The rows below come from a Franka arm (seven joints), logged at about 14 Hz.
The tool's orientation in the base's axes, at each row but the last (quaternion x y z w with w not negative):
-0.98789, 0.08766, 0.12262, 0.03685
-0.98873, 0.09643, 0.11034, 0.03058
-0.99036, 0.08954, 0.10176, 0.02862
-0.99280, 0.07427, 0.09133, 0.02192
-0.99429, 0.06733, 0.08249, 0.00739
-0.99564, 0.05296, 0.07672, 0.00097
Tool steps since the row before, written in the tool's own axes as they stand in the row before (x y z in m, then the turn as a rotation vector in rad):
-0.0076, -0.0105, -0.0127, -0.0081, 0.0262, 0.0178
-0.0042, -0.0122, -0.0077, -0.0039, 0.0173, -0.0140
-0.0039, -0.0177, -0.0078, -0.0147, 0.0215, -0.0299
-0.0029, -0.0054, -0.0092, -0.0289, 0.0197, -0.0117
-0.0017, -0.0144, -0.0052, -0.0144, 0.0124, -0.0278
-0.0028, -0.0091, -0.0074, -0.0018, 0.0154, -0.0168
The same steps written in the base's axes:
-0.0023, 0.0104, 0.0147, -0.0167, -0.0227, -0.0165
0.0000, 0.0121, 0.0089, -0.0042, -0.0174, 0.0138
0.0010, 0.0175, 0.0091, -0.0122, -0.0208, 0.0314
-0.0004, 0.0052, 0.0097, -0.0290, -0.0160, 0.0162
0.0011, 0.0144, 0.0055, -0.0112, -0.0111, 0.0298
-0.0007, 0.0093, 0.0077, -0.0008, -0.0153, 0.0170

